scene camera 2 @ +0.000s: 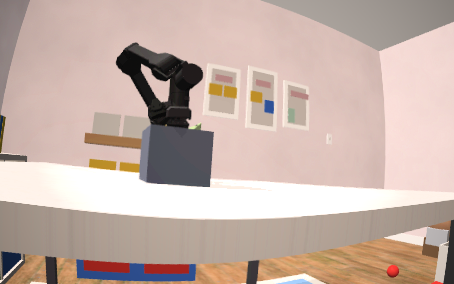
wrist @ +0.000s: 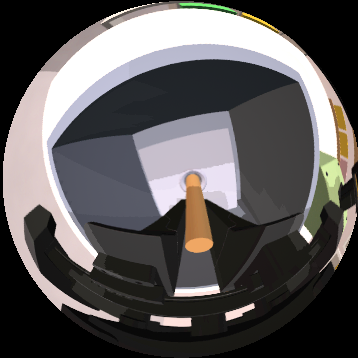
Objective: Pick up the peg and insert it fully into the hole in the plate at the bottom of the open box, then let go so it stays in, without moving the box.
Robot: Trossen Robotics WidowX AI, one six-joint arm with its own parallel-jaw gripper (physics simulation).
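Frame: origin at the arm's base, x down, y right, z back, level; metres.
Seen in the pictures: gripper, fingertip midpoint: [wrist: 193, 203].
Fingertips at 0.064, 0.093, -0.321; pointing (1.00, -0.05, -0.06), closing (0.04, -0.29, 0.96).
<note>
A point is followed by its place in that frame, as x, y, z.
An orange-brown peg [wrist: 198, 215] {0.031, 0.106, -0.316} is held by my gripper [wrist: 193, 203] {0.065, 0.093, -0.321}, which is shut on it. The open dark grey box [scene camera 2: 177, 157] {0.082, 0.116, -0.398} [wrist: 272, 160] {0.056, 0.115, -0.247} stands on the table. A pale plate [wrist: 175, 150] {0.091, 0.137, -0.325} lies at the bottom of the box in the wrist view. The peg's far end overlaps the middle of the round hole [wrist: 192, 174] {0.092, 0.109, -0.317} in the plate and covers most of it; whether the tip has entered cannot be told. In scene camera 2 the arm comes down at the box's top opening, and the fingers and peg are hidden by the box wall.
The box walls surround the plate on all sides. A light green object [wrist: 325, 187] [scene camera 2: 195, 127] stands beside or behind the box. The white table [scene camera 2: 300, 200] {0.148, 0.008, -0.706} extends around the box, with its curved front edge towards scene camera 2.
</note>
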